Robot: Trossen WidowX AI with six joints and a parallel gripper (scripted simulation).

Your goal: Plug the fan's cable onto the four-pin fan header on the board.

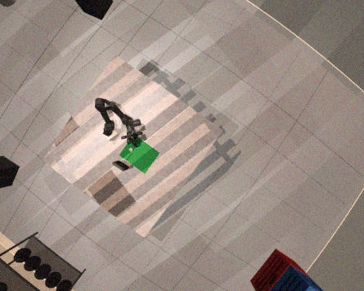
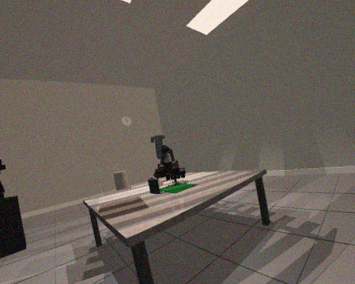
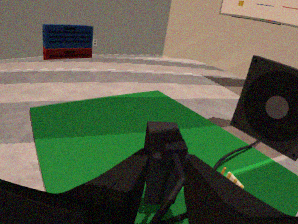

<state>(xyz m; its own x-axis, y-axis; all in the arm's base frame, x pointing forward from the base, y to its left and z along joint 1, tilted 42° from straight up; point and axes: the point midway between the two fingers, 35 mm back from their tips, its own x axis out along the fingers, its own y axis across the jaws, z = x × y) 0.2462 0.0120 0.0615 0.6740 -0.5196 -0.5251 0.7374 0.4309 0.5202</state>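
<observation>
Right now my gripper tip is 7 cm to the left of the cream four-pin fan header, 7 cm above it and 3 cm past it. Round my gripper tip: green board (8 cm below, 7 cm to the right, 6 cm ahead); black fan plug (1 cm below); black fan (22 cm to the right, 3 cm behind, 1 cm below).
</observation>
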